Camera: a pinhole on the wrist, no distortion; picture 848 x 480 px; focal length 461.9 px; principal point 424.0 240.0 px. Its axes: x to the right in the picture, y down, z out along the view. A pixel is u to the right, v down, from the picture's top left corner.
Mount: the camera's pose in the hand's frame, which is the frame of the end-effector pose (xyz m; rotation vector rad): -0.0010 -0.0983 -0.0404 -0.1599 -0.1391 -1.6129
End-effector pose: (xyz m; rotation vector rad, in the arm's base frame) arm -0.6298 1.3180 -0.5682 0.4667 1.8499 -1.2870
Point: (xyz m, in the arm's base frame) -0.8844 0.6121 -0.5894
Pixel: outside the picture
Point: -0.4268 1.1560 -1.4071
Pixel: outside the picture
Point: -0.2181 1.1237 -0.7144
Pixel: 127.7 117.6
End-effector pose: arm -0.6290 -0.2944 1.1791 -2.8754 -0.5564 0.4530
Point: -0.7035 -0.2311 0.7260
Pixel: 399.7 301.3
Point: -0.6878 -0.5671 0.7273
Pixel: 127.7 183.9
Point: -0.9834 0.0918 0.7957
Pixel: 786.0 190.6
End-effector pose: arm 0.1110 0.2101 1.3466 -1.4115 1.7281 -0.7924
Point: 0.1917 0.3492 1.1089
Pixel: 46.5 43.1
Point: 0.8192 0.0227 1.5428
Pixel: outside the picture
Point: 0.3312 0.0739 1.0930
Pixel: 298.0 408.8
